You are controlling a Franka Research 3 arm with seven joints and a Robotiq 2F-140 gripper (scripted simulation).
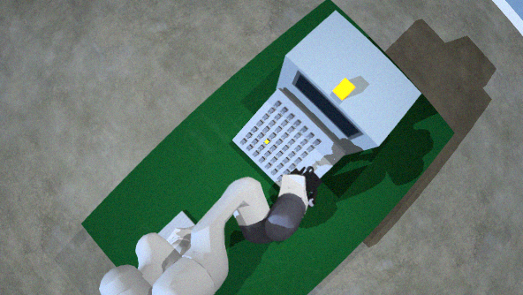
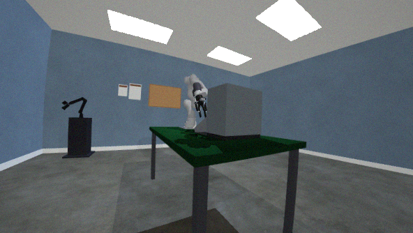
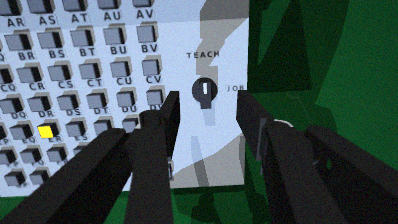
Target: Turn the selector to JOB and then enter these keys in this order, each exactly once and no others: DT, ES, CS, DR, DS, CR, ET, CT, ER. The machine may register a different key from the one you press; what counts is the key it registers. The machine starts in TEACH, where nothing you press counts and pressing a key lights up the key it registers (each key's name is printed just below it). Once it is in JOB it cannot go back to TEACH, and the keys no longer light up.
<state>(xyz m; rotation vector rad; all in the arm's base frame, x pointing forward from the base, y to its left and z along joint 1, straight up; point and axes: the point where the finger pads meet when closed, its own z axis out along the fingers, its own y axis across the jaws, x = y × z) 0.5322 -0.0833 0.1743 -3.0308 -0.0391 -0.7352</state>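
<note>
The round selector knob lies 40 mm ahead of my hand and 70 mm below it. From my hand the other things lie so: key: 10 mm behind, 190 mm to the left, 90 mm below; sloping keyboard: 50 mm ahead, 120 mm to the left, 120 mm below.
</note>
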